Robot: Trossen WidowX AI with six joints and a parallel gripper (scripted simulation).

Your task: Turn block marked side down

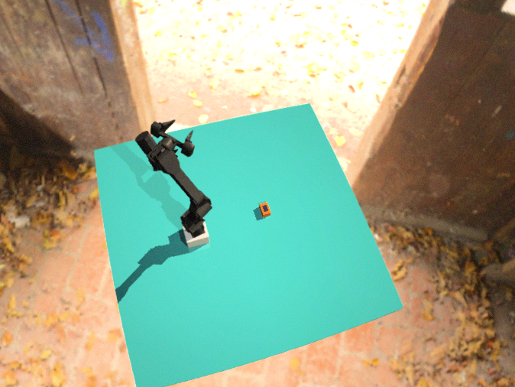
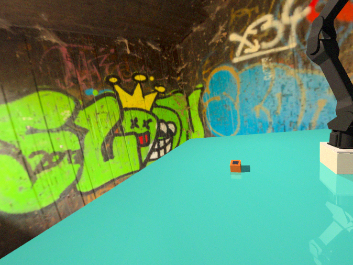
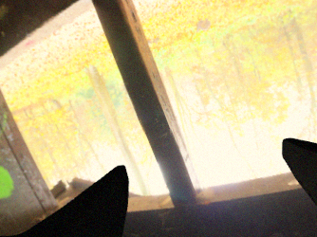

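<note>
Now: gripper tip 280 mm short of the orange block, 240 mm to the left of it and 540 mm above it.
</note>
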